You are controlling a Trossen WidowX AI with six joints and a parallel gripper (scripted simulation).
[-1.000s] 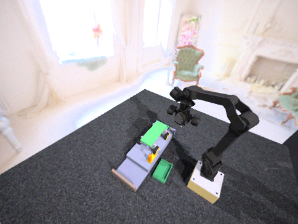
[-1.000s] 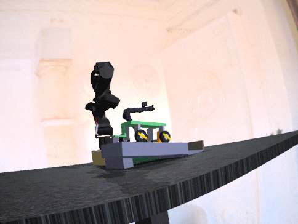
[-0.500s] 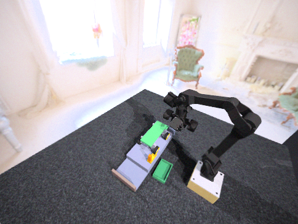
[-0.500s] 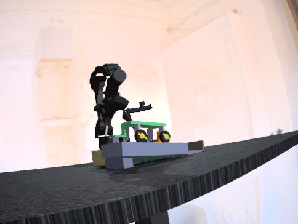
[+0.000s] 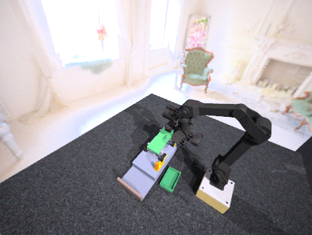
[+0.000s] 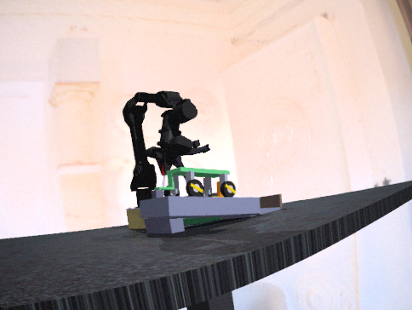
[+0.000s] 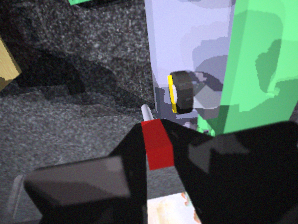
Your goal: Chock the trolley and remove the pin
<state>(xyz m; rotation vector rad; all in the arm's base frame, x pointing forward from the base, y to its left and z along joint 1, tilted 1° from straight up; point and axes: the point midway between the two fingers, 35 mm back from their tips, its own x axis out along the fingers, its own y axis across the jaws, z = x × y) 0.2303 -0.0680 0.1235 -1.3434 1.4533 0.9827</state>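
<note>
Right now the green tray is 20 mm behind my gripper tip, 140 mm to the left of it and 170 mm below it. From my gripper tip the other things lie so: green trolley 100 mm ahead, 40 mm to the left, 50 mm below; then red-headed stop pin right at my gripper tip; then ramp 100 mm ahead, 40 mm to the left, 110 mm below.
</note>
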